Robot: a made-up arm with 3 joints. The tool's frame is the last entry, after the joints.
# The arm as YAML. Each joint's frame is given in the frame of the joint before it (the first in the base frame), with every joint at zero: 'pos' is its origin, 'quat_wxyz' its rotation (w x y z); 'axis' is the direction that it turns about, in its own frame. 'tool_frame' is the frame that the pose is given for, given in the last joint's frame.
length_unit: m
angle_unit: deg
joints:
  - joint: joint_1
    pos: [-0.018, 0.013, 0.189]
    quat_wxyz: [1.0, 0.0, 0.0, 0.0]
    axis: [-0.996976, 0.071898, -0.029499]
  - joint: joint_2
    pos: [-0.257, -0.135, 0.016]
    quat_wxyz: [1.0, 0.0, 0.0, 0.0]
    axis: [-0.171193, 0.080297, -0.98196]
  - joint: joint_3
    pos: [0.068, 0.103, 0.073]
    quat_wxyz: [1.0, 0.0, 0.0, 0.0]
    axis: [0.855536, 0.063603, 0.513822]
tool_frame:
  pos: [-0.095, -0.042, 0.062]
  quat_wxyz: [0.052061, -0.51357, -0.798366, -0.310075]
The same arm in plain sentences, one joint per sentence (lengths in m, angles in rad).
The arm has three revolute joints in a row. What follows holds with every joint at zero, and every direction is one of the base frame's.
Joint 1 sits 0.018 m along -x and 0.013 m along +y and 0.189 m along +z from the base frame's origin and rotates about the direction (-0.996976, 0.071898, -0.029499).
Joint 2 sits 0.257 m along -x and 0.135 m along -y and 0.016 m along +z from joint 1 and rotates about the direction (-0.171193, 0.080297, -0.98196).
Joint 3 sits 0.068 m along +x and 0.103 m along +y and 0.073 m along +z from joint 2 and rotates about the direction (0.855536, 0.063603, 0.513822).
The tool frame, which is the frame that the pose is given for, sits 0.095 m along -x and 0.042 m along -y and 0.062 m along +z from joint 3; its axes are the base frame's turned by roll 2.6384, pitch -0.4133 and yaw 2.106 rad (as in URDF: about the fixed x, then y, then z).

